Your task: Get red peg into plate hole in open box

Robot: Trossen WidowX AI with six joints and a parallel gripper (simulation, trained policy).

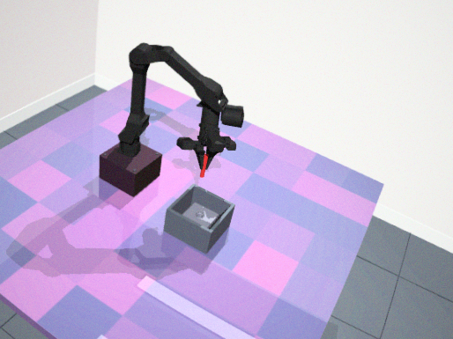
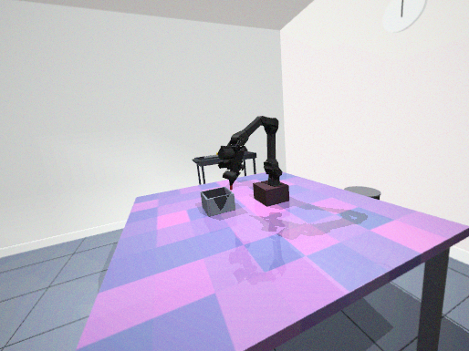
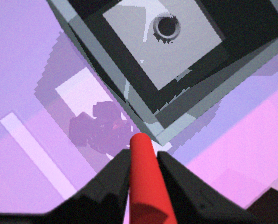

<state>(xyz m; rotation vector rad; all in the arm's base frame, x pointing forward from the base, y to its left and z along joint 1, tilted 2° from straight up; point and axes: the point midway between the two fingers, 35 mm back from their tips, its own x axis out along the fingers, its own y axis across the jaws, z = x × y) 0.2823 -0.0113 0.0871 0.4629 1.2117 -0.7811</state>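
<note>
Right now my gripper tip is 50 mm short of the pale plate, 100 mm to the left of it and 110 mm above it. The rest, counted from my gripper tip: red peg (10 mm above); grey box (50 mm ahead, 100 mm to the right, 130 mm below).
</note>
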